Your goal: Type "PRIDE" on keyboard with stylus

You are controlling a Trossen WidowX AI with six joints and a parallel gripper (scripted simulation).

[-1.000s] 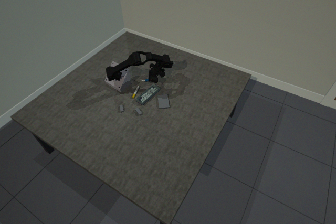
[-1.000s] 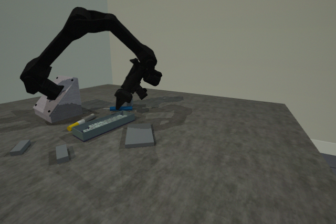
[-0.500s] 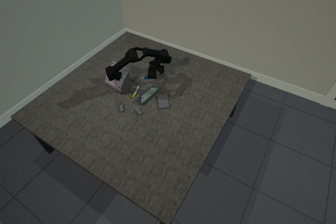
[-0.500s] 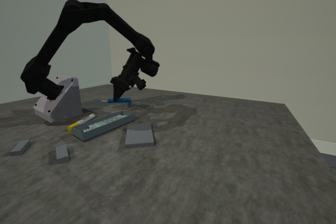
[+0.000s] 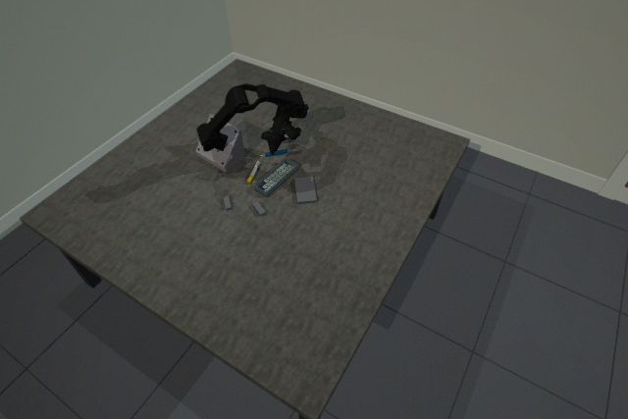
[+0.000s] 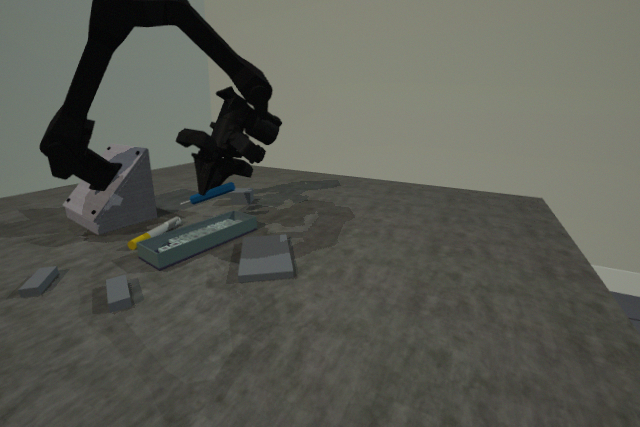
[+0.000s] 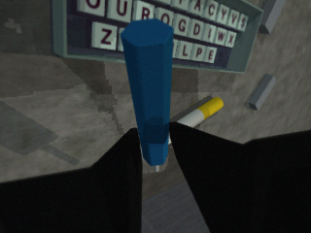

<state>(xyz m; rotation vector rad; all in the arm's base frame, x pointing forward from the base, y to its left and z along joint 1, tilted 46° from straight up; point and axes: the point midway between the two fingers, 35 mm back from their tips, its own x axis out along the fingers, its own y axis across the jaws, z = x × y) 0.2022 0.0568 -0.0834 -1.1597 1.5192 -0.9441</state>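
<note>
Right now my gripper tip is 1 cm to the left of the blue stylus and 1 cm past it. Also, from my gripper tip: yellow-and-white pen (10 cm to the right, 5 cm below, 3 cm behind); then flat grey slab (19 cm ahead, 6 cm below, 5 cm to the right).
</note>
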